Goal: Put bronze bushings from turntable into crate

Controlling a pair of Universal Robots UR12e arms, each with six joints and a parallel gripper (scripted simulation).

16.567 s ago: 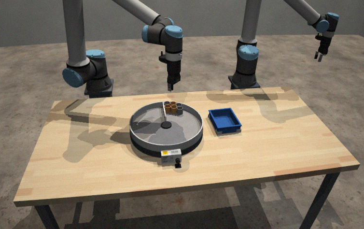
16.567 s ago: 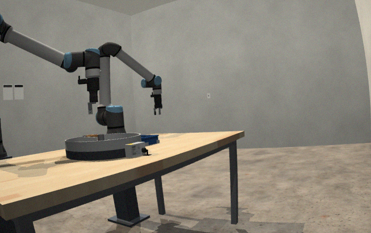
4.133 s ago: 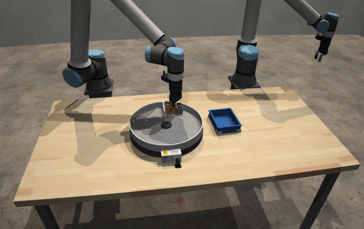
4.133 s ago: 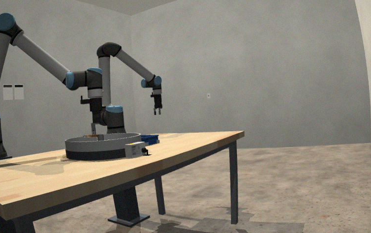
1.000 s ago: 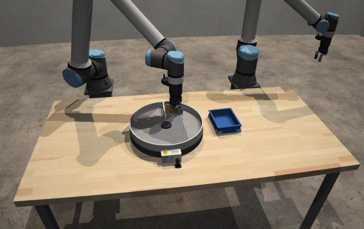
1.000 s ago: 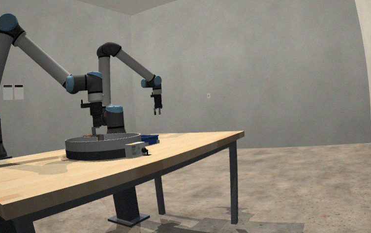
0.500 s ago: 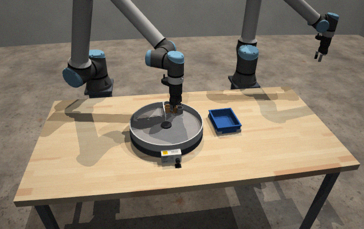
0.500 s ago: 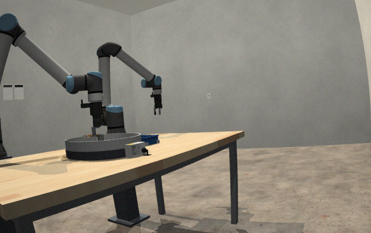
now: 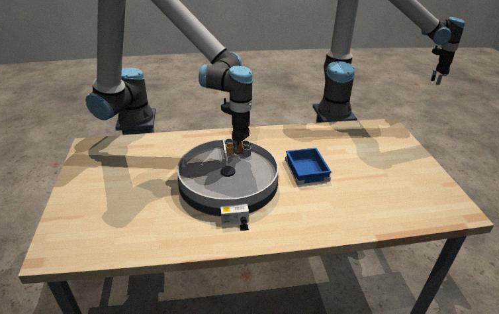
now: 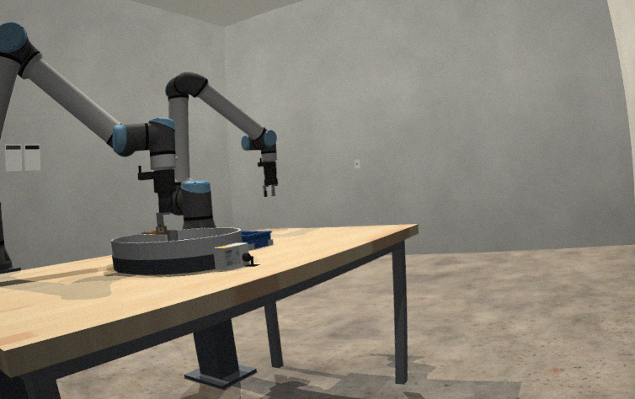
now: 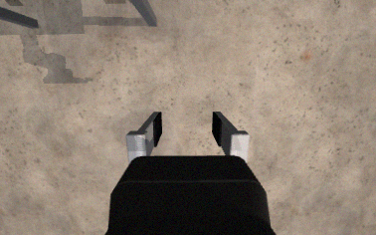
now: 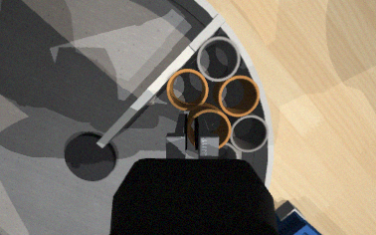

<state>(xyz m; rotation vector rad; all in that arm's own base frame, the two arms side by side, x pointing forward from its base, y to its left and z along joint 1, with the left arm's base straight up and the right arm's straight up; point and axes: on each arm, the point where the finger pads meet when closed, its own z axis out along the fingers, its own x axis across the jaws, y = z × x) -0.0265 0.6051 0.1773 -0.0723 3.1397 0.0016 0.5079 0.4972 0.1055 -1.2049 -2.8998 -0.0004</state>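
Note:
The blue crate lies 310 mm to the left of my right hand, 80 mm below it and 70 mm ahead of it.

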